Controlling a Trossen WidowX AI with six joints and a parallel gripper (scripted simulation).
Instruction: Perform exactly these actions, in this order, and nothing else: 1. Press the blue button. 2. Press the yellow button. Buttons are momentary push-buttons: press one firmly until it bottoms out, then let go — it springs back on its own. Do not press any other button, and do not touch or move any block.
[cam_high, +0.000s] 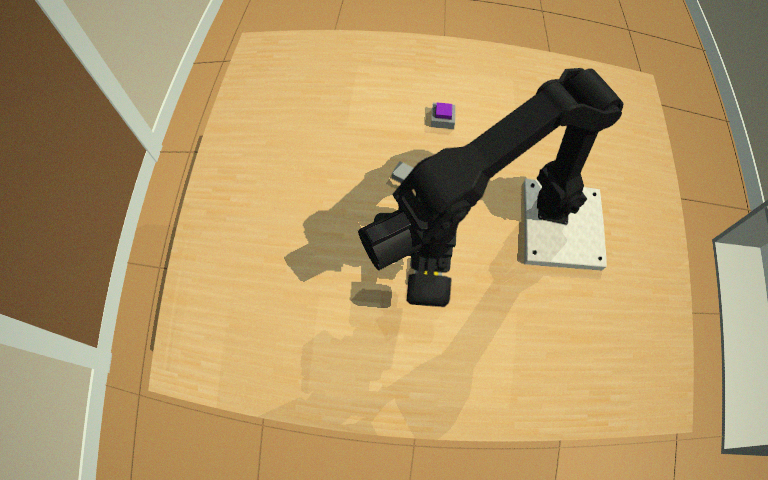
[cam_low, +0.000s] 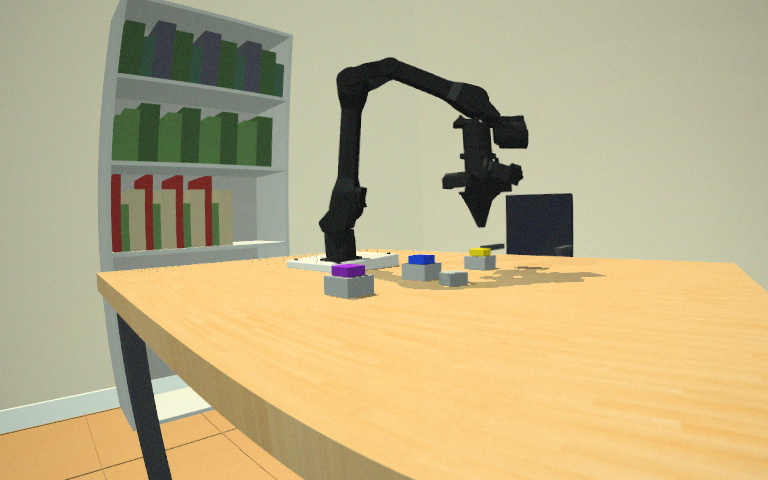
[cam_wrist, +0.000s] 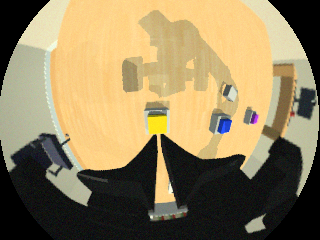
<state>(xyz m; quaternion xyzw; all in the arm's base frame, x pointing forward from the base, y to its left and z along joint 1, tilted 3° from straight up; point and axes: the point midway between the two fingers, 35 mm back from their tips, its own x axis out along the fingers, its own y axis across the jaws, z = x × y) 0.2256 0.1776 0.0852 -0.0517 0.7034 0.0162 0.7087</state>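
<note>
My gripper tip is now 5 cm above the yellow button. From my gripper tip the other things lie so: small grey block (8 cm ahead, 19 cm to the right, 7 cm below); then purple button (2 cm ahead, 34 cm to the right, 5 cm below); then blue button (1 cm behind, 17 cm to the right, 5 cm below).
</note>
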